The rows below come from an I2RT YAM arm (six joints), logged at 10 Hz.
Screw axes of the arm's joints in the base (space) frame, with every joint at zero. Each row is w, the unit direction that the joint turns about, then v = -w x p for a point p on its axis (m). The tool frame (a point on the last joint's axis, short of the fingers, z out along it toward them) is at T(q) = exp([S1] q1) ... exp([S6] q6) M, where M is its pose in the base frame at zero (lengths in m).
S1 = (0, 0, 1, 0, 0, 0)
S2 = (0, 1, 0, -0.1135, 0, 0.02)
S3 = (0, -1, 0, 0.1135, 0, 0.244)
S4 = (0, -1, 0, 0.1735, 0, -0.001)
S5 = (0, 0, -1, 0, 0.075, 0)
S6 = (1, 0, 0, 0, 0.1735, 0)
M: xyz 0.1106 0 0.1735 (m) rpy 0 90 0 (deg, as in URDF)
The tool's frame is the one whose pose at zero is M.
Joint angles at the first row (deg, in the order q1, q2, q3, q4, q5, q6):
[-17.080 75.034 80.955 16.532 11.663 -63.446]
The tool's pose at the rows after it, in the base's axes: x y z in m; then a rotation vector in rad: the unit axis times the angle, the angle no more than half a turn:
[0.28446, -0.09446, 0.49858, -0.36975, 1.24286, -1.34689]
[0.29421, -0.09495, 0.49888, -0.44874, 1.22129, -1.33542]
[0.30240, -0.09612, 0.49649, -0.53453, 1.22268, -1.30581]
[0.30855, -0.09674, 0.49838, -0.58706, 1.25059, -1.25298]
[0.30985, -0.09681, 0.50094, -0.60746, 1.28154, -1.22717]
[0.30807, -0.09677, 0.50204, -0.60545, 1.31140, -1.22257]
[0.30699, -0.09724, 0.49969, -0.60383, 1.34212, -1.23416]
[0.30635, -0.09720, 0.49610, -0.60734, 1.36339, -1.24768]
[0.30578, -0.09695, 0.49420, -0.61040, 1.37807, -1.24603]
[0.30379, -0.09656, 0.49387, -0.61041, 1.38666, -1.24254]
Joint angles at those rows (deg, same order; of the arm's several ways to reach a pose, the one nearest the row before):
[-17.220 77.244 83.376 16.379 9.724 -64.868]
[-17.180 79.139 85.114 15.999 6.144 -66.624]
[-17.383 80.598 86.591 13.903 2.234 -67.794]
[-17.454 82.041 89.525 9.504 -0.417 -67.183]
[-17.468 82.615 91.593 5.894 -1.070 -66.800]
[-17.481 82.450 92.359 3.581 -0.386 -66.555]
[-17.483 82.157 92.115 2.261 0.841 -66.972]
[-17.402 81.789 91.340 1.757 1.818 -67.642]
[-17.358 81.563 91.032 1.084 2.110 -67.678]
[-17.388 81.161 90.819 0.462 2.195 -67.527]

